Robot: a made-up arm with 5 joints. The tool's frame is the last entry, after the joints. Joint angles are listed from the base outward. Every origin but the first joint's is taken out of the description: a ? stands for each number. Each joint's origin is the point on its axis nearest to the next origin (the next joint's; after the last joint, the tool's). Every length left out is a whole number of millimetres.
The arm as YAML. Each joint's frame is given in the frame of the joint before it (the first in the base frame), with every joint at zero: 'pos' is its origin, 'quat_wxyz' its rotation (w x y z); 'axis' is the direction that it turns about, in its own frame. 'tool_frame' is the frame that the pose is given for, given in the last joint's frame.
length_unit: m
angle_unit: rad
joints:
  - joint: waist
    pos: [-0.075, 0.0, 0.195]
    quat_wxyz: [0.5, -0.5, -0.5, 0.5]
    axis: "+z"
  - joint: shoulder
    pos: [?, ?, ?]
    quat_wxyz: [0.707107, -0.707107, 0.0, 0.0]
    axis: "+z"
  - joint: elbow
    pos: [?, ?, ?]
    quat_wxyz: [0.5, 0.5, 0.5, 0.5]
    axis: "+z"
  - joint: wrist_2
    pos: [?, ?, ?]
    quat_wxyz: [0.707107, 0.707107, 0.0, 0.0]
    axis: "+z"
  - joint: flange
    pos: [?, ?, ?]
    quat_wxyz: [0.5, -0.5, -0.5, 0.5]
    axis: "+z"
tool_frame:
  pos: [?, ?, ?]
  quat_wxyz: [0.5, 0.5, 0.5, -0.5]
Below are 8 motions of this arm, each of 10 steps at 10 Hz.
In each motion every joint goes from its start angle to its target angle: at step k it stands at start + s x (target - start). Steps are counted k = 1, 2, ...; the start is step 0. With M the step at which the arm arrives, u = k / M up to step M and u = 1 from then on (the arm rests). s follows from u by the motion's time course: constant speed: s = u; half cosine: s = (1 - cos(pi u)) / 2; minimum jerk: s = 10 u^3 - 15 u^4 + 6 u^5.
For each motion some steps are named. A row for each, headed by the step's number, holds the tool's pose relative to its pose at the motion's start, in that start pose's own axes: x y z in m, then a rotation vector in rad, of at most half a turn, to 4 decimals.
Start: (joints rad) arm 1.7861 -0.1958 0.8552 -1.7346 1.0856
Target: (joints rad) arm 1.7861 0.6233 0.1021 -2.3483 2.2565
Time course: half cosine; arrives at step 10
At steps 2, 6, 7, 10:
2: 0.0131 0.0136 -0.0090 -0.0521 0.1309 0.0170
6: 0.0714 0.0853 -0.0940 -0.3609 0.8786 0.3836
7: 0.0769 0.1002 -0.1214 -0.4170 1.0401 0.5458
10: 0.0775 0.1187 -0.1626 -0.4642 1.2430 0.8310

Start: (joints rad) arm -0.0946 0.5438 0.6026 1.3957 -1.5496
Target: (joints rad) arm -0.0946 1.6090 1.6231 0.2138 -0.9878
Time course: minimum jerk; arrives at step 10
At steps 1, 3, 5, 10:
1: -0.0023 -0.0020 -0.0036 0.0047 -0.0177 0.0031
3: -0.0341 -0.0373 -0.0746 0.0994 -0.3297 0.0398
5: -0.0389 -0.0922 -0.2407 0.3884 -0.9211 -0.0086
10: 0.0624 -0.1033 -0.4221 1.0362 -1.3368 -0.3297

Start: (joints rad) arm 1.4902 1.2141 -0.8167 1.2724 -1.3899
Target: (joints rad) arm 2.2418 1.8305 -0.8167 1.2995 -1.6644
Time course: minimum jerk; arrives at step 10
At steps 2, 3, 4, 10:
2: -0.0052 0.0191 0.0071 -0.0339 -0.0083 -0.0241
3: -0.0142 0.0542 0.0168 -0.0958 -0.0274 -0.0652
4: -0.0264 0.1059 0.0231 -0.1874 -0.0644 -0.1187
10: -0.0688 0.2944 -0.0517 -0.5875 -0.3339 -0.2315

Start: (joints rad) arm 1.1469 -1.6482 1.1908 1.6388 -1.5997
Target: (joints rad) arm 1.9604 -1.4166 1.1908 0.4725 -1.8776
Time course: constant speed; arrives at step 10
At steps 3, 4, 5, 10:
3: -0.0220 -0.0416 -0.0425 0.3336 -0.3609 0.0676
4: -0.0269 -0.0513 -0.0619 0.4479 -0.4838 0.0759
5: -0.0303 -0.0583 -0.0833 0.5622 -0.6083 0.0765
10: -0.0259 -0.0415 -0.1994 1.0982 -1.2579 -0.0472

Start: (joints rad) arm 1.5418 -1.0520 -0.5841 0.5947 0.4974
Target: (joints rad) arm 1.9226 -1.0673 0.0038 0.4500 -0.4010
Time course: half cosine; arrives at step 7
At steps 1, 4, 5, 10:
1: 0.0007 -0.0051 0.0033 0.0636 0.0380 0.0179
4: 0.0194 -0.0611 0.0205 0.7420 0.5379 0.0885
5: 0.0266 -0.0778 0.0192 0.9560 0.7405 0.0491
10: 0.0315 -0.0915 0.0163 1.1376 0.9380 -0.0226

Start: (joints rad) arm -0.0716 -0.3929 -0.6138 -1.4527 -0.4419
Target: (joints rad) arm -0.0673 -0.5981 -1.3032 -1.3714 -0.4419
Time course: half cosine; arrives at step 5
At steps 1, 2, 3, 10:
1: -0.0011 0.0035 -0.0053 0.0666 0.0132 0.0199
2: -0.0046 0.0131 -0.0189 0.2416 0.0483 0.0675
3: -0.0102 0.0255 -0.0349 0.4591 0.0920 0.1165
10: -0.0183 0.0398 -0.0515 0.7038 0.1392 0.1569

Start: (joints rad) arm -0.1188 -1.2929 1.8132 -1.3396 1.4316
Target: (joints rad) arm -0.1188 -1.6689 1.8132 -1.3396 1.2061
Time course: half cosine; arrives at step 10
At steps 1, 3, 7, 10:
1: 0.0001 -0.0025 -0.0002 0.0035 0.0010 -0.0089
3: 0.0003 -0.0209 -0.0016 0.0292 0.0065 -0.0753
7: -0.0090 -0.0798 -0.0046 0.1114 0.0058 -0.2911
10: -0.0157 -0.0996 -0.0051 0.1393 -0.0012 -0.3668

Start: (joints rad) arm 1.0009 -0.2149 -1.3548 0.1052 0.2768
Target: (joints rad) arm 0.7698 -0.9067 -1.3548 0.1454 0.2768
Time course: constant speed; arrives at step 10
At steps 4, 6, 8, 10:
4: -0.0036 0.0573 -0.0557 0.2833 -0.0594 -0.0270
6: -0.0013 0.0908 -0.0767 0.4224 -0.1001 -0.0408
8: 0.0038 0.1263 -0.0924 0.5594 -0.1480 -0.0542
10: 0.0119 0.1630 -0.1027 0.6941 -0.2032 -0.0671

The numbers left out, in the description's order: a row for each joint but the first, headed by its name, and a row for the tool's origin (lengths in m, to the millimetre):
shoulder: -0.063 -0.039 0.0
elbow: -0.283 0.088 0.0
wrist_2: 0.018 0.1 0.0
flange: -0.043 0.001 0.0
tool: 0.01 -0.078 0.0

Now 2 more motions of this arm.
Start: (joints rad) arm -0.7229 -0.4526 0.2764 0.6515 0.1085
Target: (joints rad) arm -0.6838 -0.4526 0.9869 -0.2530 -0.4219
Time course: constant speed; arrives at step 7
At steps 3, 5, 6, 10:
3: -0.0009 0.0011 0.0155 0.3491 0.2869 -0.3940
5: -0.0043 0.0023 0.0250 0.5067 0.4590 -0.6902
6: -0.0064 0.0036 0.0303 0.5580 0.5365 -0.8462
10: -0.0086 0.0055 0.0362 0.5887 0.6068 -1.0056

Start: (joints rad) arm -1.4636 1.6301 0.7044 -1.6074 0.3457
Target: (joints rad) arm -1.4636 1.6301 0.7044 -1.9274 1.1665
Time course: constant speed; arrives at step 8
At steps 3, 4, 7, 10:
3: 0.0071 0.0276 -0.0051 -0.3074 0.0577 -0.1057
4: 0.0104 0.0360 -0.0084 -0.4095 0.0843 -0.1373
7: 0.0221 0.0573 -0.0228 -0.7134 0.1853 -0.2179
10: 0.0263 0.0630 -0.0289 -0.8136 0.2258 -0.2394

